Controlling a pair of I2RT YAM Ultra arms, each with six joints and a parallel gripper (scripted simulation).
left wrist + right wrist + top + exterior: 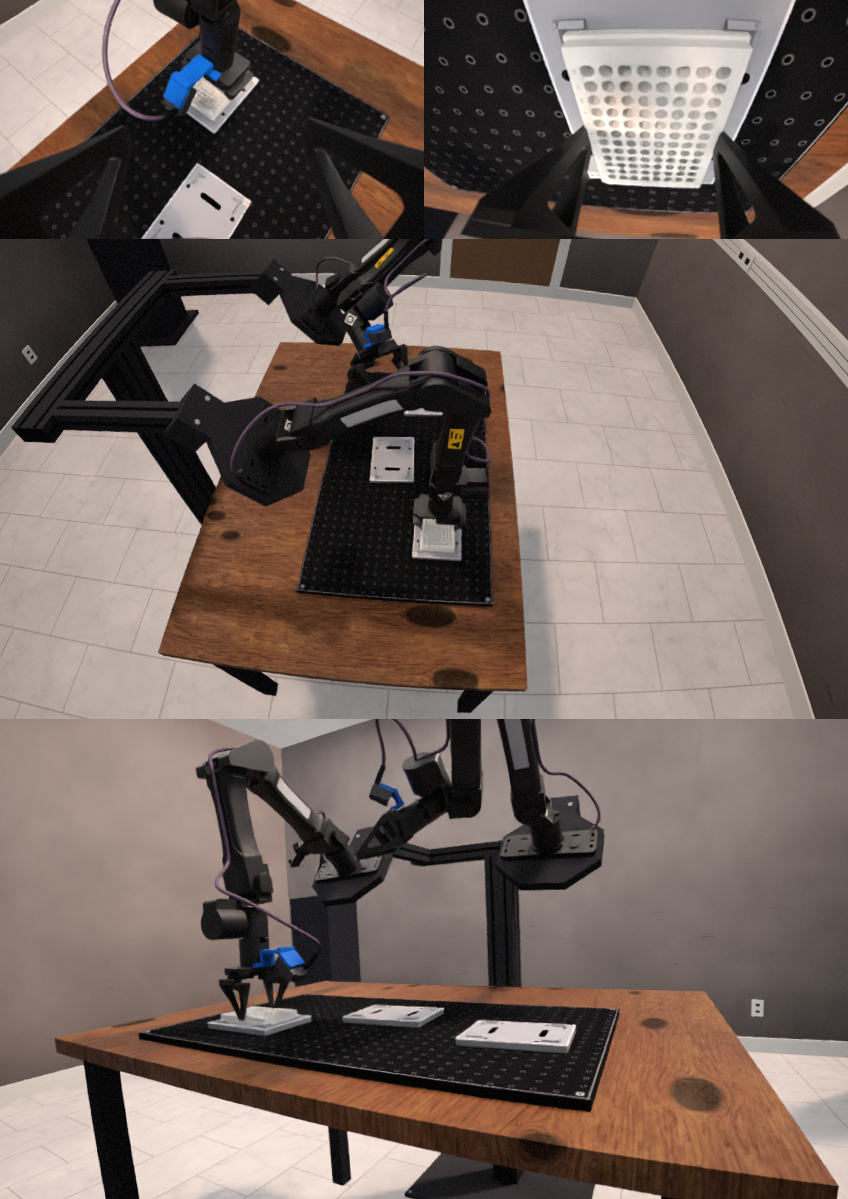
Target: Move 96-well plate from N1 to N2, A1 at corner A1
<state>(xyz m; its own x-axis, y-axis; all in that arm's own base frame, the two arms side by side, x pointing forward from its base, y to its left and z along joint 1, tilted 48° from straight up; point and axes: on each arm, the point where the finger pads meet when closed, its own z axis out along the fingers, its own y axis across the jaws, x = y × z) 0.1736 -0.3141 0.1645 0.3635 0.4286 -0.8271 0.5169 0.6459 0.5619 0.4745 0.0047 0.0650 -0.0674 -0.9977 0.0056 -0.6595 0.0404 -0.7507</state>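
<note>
The white 96-well plate lies 10 mm below my right hand. Also, from my right hand: plate nest: 20 mm below.
</note>
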